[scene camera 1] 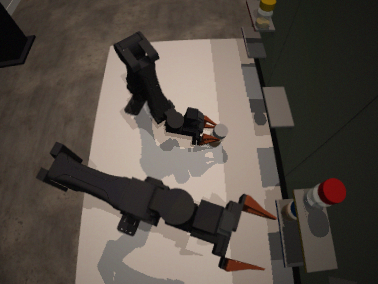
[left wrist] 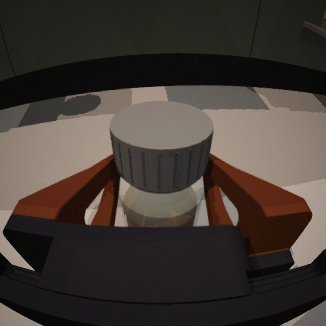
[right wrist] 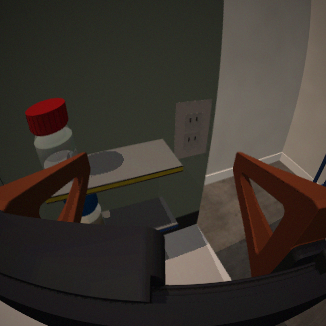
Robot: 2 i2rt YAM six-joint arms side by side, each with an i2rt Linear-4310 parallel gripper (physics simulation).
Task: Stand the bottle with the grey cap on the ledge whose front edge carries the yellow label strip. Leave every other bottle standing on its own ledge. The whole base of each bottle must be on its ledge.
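Frame: origin at the left arm's base, x ahead, y left, z up, level; metres.
Seen in the pictures: left gripper, between the fingertips: (scene camera 1: 219, 133) (left wrist: 160, 161); right gripper, between the fingertips: (scene camera 1: 270, 243) (right wrist: 161, 160); left arm's base, origin of its link: (scene camera 1: 140, 96).
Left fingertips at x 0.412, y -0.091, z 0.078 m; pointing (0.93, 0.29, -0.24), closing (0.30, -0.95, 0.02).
Note:
Pixels of each thing's middle, then the offset from my left fingertips to it.
- bottle with the grey cap, middle of its body: (left wrist: 160, 190) (scene camera 1: 217, 136) 0.008 m back, 0.002 m right, 0.021 m down
- yellow-strip ledge, middle of its body: (right wrist: 109, 167) (scene camera 1: 314, 228) 0.324 m ahead, 0.267 m right, 0.211 m up
- bottle with a red cap, middle of its body: (right wrist: 53, 141) (scene camera 1: 322, 195) 0.301 m ahead, 0.201 m right, 0.270 m up
- bottle with a blue cap, middle of its body: (right wrist: 85, 213) (scene camera 1: 295, 210) 0.296 m ahead, 0.217 m right, 0.130 m up
- lower ledge, middle of its body: (right wrist: 121, 223) (scene camera 1: 292, 231) 0.324 m ahead, 0.267 m right, 0.071 m up
- bare ledge, middle of its body: (scene camera 1: 277, 106) 0.162 m ahead, 0.099 m left, 0.141 m up
- yellow-capped bottle, middle of its body: (scene camera 1: 265, 13) 0.022 m ahead, 0.396 m left, 0.270 m up
The bottle with the grey cap (scene camera 1: 220, 131) (left wrist: 161, 145) is upright between the fingers of my left gripper (scene camera 1: 210, 132) (left wrist: 160, 161), which is shut on it over the white table. The yellow-strip ledge (scene camera 1: 327, 255) (right wrist: 150, 154) is on the wall at the lower right of scene camera 1. A bottle with a red cap (scene camera 1: 332, 191) (right wrist: 47, 117) stands on its left end in the right wrist view. My right gripper (scene camera 1: 262, 242) (right wrist: 161, 160) is wide open and empty, in front of that ledge.
A bottle with a blue cap (scene camera 1: 290, 210) (right wrist: 91, 204) stands on a lower ledge (scene camera 1: 291, 252) (right wrist: 145, 216) with a blue strip. A bare ledge (scene camera 1: 278, 106) is mid-wall. A yellow-capped bottle (scene camera 1: 267, 6) stands on a ledge at the top; another ledge (scene camera 1: 254, 44) is below it.

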